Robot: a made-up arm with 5 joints. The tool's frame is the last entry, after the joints. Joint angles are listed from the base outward. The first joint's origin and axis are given. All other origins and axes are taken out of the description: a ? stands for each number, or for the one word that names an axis. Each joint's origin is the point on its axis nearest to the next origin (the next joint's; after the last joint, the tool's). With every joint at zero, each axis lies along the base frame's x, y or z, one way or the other. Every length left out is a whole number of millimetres.
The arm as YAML. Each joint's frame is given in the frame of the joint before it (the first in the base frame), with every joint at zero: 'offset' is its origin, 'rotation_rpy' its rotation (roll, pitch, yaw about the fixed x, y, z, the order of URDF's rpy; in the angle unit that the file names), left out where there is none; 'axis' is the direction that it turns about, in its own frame. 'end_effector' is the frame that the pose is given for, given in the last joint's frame.
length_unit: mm
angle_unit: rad
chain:
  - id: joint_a
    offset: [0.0, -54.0, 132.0]
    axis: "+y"
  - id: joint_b
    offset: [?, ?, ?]
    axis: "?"
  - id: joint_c
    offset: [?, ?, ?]
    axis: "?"
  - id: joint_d
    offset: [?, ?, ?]
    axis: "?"
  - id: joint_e
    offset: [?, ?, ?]
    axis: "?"
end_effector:
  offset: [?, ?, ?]
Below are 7 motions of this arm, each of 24 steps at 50 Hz.
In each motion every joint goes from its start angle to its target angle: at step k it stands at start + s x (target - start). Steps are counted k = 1, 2, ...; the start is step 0. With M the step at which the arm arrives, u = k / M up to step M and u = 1 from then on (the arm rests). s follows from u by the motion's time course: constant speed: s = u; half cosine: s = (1 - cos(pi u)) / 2; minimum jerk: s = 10 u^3 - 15 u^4 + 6 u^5.
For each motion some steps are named. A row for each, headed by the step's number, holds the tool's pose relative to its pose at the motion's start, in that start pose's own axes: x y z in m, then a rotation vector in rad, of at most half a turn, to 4 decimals.
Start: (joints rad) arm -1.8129 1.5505 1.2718 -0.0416 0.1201
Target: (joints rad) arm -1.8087 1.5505 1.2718 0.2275 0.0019
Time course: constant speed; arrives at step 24
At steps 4, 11, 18, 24:
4: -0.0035 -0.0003 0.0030 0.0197 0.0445 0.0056
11: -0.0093 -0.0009 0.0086 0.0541 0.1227 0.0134
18: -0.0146 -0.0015 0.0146 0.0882 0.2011 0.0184
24: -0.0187 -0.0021 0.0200 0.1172 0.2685 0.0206

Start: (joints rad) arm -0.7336 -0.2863 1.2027 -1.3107 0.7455
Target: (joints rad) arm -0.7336 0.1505 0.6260 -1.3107 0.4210
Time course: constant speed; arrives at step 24
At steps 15, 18, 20, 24:
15: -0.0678 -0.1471 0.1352 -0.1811 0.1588 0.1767
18: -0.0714 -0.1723 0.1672 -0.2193 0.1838 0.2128
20: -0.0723 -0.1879 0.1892 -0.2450 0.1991 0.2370
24: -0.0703 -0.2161 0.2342 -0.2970 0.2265 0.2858

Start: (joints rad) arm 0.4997 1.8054 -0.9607 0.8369 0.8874
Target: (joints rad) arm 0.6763 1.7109 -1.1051 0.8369 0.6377
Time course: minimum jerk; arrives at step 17
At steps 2, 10, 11, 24:
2: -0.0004 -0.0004 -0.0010 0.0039 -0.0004 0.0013
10: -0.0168 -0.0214 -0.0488 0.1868 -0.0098 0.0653
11: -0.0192 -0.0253 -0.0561 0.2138 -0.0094 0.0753
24: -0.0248 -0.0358 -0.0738 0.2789 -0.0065 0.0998

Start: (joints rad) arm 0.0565 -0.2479 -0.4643 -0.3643 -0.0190
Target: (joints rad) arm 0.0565 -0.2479 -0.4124 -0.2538 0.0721
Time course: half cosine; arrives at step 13
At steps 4, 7, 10, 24:
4: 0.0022 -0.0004 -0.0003 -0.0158 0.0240 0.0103
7: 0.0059 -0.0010 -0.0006 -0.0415 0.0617 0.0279
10: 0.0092 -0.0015 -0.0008 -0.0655 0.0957 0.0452
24: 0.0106 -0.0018 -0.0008 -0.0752 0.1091 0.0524

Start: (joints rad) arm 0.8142 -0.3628 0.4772 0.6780 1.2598
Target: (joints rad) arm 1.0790 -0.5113 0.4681 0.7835 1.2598
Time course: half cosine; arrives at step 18
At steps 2, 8, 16, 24:
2: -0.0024 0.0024 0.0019 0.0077 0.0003 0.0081
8: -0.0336 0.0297 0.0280 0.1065 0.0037 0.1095
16: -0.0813 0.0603 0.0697 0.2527 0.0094 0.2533
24: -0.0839 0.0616 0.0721 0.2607 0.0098 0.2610

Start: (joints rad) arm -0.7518 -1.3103 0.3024 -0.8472 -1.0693
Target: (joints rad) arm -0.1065 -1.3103 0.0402 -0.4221 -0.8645
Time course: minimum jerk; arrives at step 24
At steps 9, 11, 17, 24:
9: -0.0660 0.0814 0.0098 -0.2207 -0.0747 -0.2300
11: -0.0961 0.1296 0.0048 -0.3304 -0.1160 -0.3581
17: -0.1551 0.2755 -0.0489 -0.6118 -0.2431 -0.7474
24: -0.1643 0.3263 -0.0810 -0.6978 -0.2920 -0.8928

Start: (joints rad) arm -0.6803 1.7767 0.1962 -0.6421 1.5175
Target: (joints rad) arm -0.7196 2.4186 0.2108 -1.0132 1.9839
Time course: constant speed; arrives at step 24
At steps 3, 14, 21, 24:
3: 0.0058 -0.0049 -0.0226 -0.1218 -0.0468 -0.0284
14: 0.0368 -0.0357 -0.0984 -0.5464 -0.2302 -0.1516
21: 0.0638 -0.0641 -0.1378 -0.7945 -0.3562 -0.2478
24: 0.0770 -0.0778 -0.1521 -0.8946 -0.4124 -0.2937

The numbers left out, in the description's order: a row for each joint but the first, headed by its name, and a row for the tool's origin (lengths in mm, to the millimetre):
joint_b: xyz -93.0 0.0 -217.0, axis -x
joint_c: xyz 0.0 319.0 -171.0, axis +z
joint_d: xyz -26.0 -404.0 0.0, axis +y
joint_e: xyz -61.0 0.0 -93.0, axis -x
tool: xyz 0.0 8.0 12.0

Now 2 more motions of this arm.
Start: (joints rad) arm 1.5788 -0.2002 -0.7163 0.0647 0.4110
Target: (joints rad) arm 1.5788 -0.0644 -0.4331 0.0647 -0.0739
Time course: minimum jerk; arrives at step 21
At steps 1, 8, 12, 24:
1: 0.0001 -0.0001 0.0000 0.0004 -0.0002 0.0002
8: 0.0384 -0.0143 -0.0040 0.1028 -0.0492 0.0660
12: 0.0858 -0.0297 -0.0048 0.2246 -0.0933 0.1557
24: 0.1361 -0.0433 -0.0012 0.3492 -0.1196 0.2596

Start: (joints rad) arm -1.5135 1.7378 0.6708 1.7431 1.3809
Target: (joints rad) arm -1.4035 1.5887 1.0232 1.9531 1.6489
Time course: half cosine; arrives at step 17
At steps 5, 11, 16, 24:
5: -0.0079 -0.0291 0.0043 -0.1471 0.0008 0.0201
11: -0.0345 -0.1028 0.0324 -0.5339 0.0213 0.0653
16: -0.0516 -0.1371 0.0559 -0.7303 0.0426 0.0851
24: -0.0522 -0.1381 0.0567 -0.7365 0.0434 0.0857

